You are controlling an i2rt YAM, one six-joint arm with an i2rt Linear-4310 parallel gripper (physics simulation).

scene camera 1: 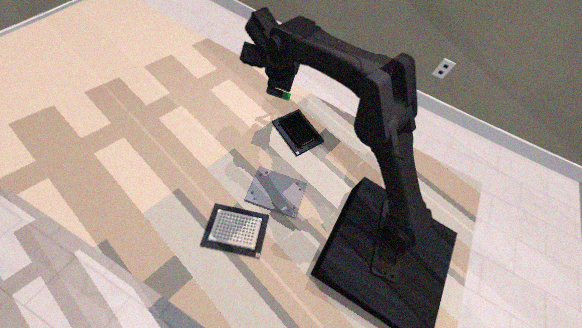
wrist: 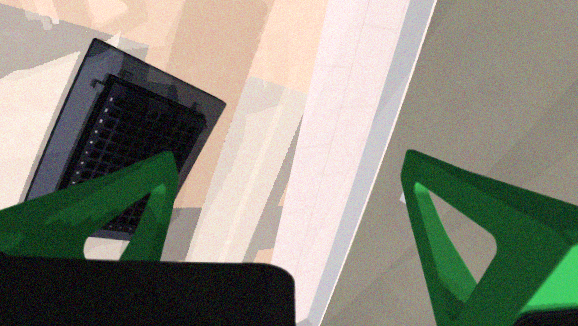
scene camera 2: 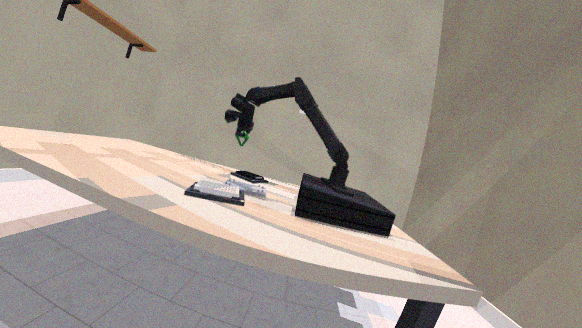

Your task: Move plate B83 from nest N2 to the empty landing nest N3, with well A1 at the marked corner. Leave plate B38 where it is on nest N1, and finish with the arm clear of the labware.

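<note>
A black well plate [scene camera 1: 298, 127] [scene camera 2: 250, 175] [wrist: 145, 130] sits on a dark nest [scene camera 1: 302, 149] [wrist: 75, 115] with a pale marked corner in scene camera 1. A white well plate [scene camera 1: 235, 229] [scene camera 2: 216, 188] sits on another dark nest [scene camera 1: 263, 235] [scene camera 2: 237, 200]. Between them lies a bare grey nest [scene camera 1: 270, 185] [scene camera 2: 255, 189] with small pegs near its corners. The plate labels cannot be read. My gripper [scene camera 1: 279, 95] [scene camera 2: 242, 140] [wrist: 289, 163] is open and empty, high above the table and off to one side of the black plate. In the wrist view the left finger covers part of that plate.
The arm's black base [scene camera 1: 345, 280] [scene camera 2: 345, 210] stands beside the nests. The wooden table [scene camera 1: 150, 175] [scene camera 2: 300, 245] bears patchy shadows. A wall outlet [scene camera 1: 443, 68] is behind the arm. A wooden shelf [scene camera 2: 112, 25] hangs high on the wall.
</note>
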